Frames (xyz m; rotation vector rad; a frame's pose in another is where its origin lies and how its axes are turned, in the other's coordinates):
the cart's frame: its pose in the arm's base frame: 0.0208 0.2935 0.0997 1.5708 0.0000 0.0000
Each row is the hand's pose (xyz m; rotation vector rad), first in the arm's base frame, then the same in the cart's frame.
Working: the arm's base frame: its pose in the cart's frame: -0.0208 -0.0997 0.2935 -1.5708 0.0000 0.0000

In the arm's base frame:
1: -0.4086 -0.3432 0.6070 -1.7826 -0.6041 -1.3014
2: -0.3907 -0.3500 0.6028 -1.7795 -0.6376 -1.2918
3: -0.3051 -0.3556 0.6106 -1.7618 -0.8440 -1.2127
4: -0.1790 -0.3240 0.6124 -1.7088 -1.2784 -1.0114
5: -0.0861 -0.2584 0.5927 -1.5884 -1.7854 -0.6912
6: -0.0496 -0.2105 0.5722 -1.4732 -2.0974 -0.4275
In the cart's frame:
1: -0.4294 0.5073 0.6367 2.2093 1.4913 0.5457
2: -0.4115 0.5031 0.6435 2.2061 1.5101 0.5120
3: -0.3259 0.5109 0.6491 2.1839 1.6089 0.2884
4: -0.1998 0.5127 0.6175 2.0694 1.7684 -0.2062
5: -0.1069 0.4930 0.5519 1.8296 1.8631 -0.8232
6: -0.0704 0.4725 0.5040 1.6127 1.8537 -1.2260

